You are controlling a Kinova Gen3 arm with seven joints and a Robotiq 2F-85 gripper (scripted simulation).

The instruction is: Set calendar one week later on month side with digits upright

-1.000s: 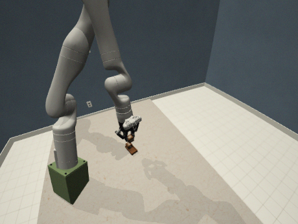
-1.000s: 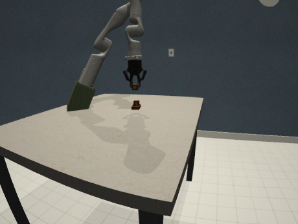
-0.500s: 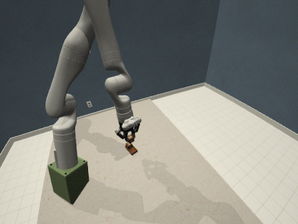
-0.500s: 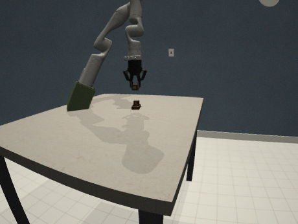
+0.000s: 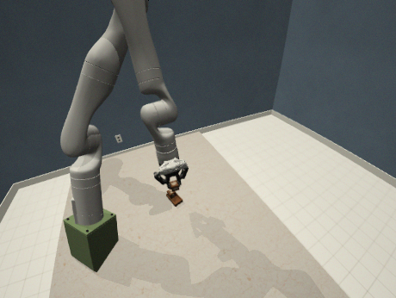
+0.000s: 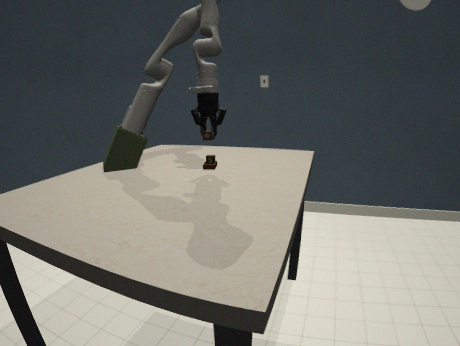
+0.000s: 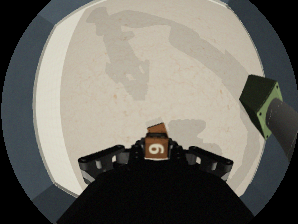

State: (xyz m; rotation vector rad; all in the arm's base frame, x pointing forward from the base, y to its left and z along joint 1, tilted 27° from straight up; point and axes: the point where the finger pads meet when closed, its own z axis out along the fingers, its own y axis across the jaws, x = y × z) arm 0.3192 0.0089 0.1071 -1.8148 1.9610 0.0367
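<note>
Now: the brown calendar tray 130 mm below my hand, 30 mm to the left of it and 10 mm behind it. Also, from my hand: brown digit cube 10 mm below.
</note>
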